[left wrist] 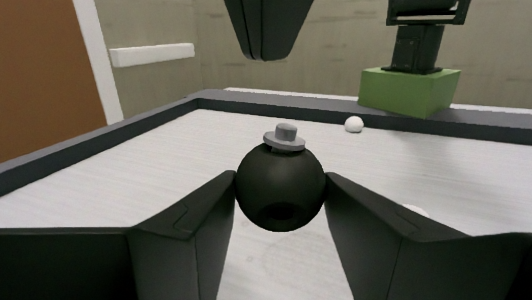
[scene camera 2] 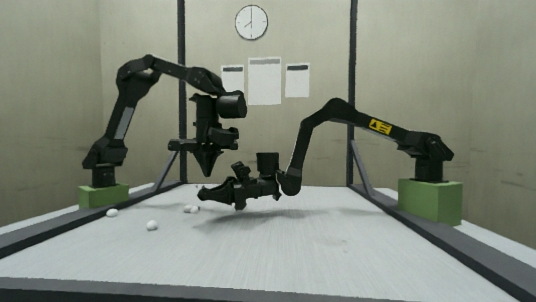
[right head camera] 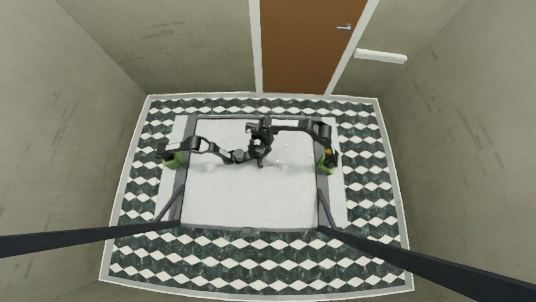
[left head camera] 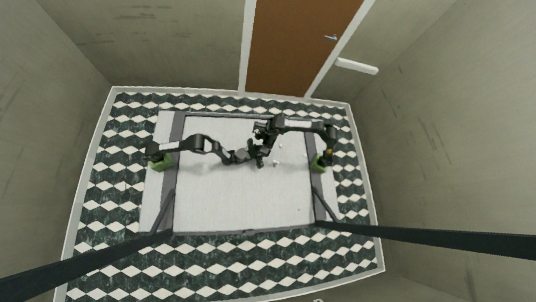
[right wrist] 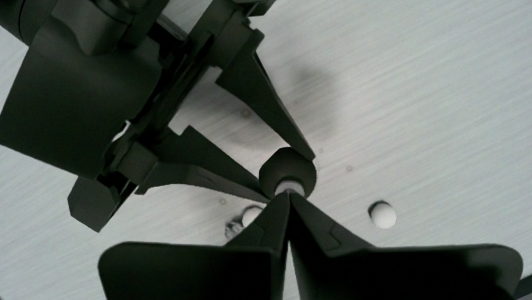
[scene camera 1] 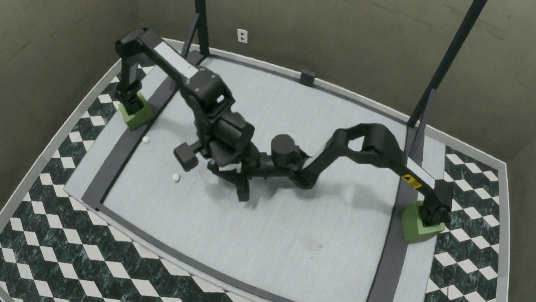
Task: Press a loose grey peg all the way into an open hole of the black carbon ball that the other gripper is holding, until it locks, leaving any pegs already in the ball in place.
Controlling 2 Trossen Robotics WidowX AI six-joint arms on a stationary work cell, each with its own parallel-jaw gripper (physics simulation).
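My left gripper is shut on the black ball, holding it above the table. In the left wrist view, a grey peg stands upright in the top of the ball, slightly tilted; its flange sits a little above the surface and a short bit of shaft shows below it. A dark open hole is low on the side facing the camera. My right gripper is shut and empty, pointing down above the peg. In the right wrist view, its fingertips partly cover the peg.
White balls lie on the table, towards the right arm's green base block. A small mottled grey thing lies beside another white ball. A dark raised frame borders the table.
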